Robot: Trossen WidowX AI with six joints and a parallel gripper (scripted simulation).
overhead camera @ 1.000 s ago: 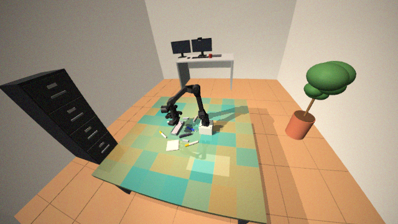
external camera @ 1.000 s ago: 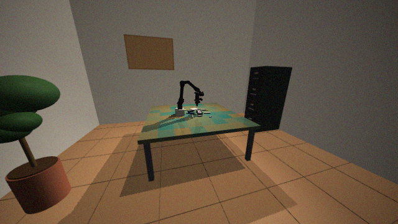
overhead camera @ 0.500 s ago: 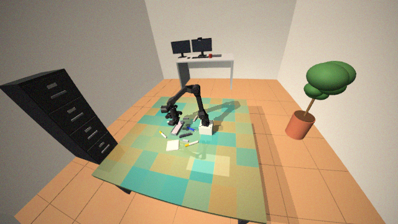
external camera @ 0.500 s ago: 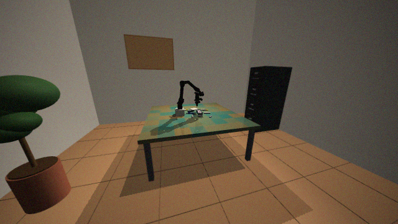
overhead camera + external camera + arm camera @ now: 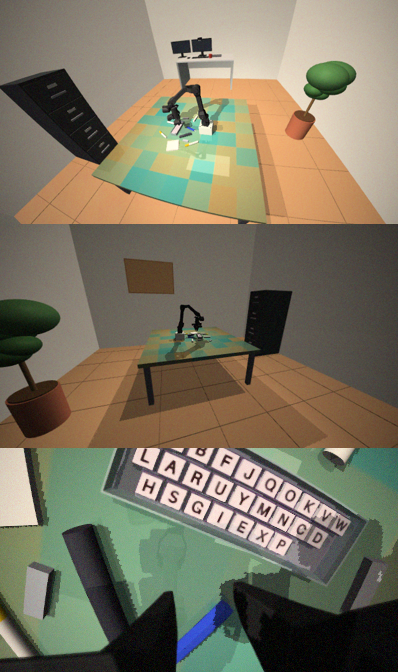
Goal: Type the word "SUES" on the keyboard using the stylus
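The blue stylus lies 12 cm behind my gripper tip, 4 cm to the right of it and 8 cm below it. The rest, counted from my gripper tip: white notepad (2 cm behind, 19 cm to the left, 8 cm below); black bar (8 cm behind, 5 cm to the left, 8 cm below); grey stylus tip (15 cm behind, 3 cm to the right, 8 cm below).
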